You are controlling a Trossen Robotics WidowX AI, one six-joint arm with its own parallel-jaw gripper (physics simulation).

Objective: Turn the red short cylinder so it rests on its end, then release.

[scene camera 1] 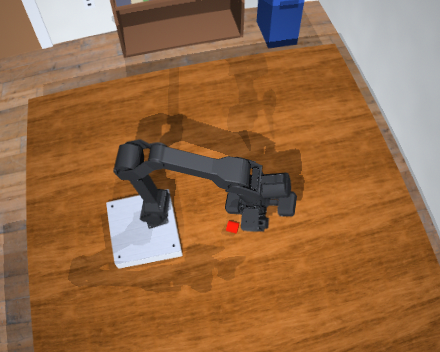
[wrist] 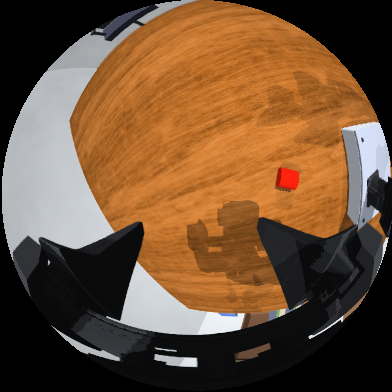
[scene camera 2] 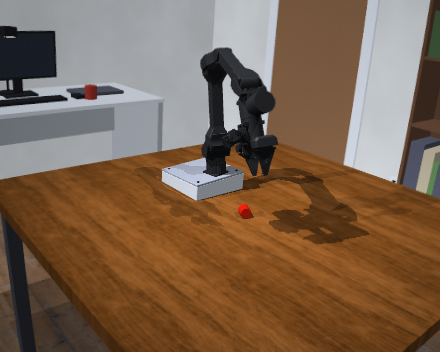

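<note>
The red short cylinder [scene camera 1: 232, 227] [scene camera 2: 244, 211] [wrist: 288, 179] lies on its side on the wooden table [scene camera 1: 350, 290] [scene camera 2: 200, 280] [wrist: 190, 100], to the right of the robot's base in scene camera 1. My gripper [scene camera 1: 260, 204] [scene camera 2: 261, 173] [wrist: 201, 226] is open, with nothing between its fingers. It hangs above the table, pointing down, and is apart from the cylinder. In the wrist view the cylinder is above and to the right of the right fingertip. In scene camera 1 the arm hides much of the gripper.
The white base plate [scene camera 1: 145, 252] [scene camera 2: 197, 191] [wrist: 354, 170] carries the arm and stands near the cylinder. Beyond the table are a blue bin [scene camera 1: 280, 22], a brown shelf [scene camera 1: 185, 37] and a desk [scene camera 2: 137, 120] with a red cup [scene camera 2: 90, 92].
</note>
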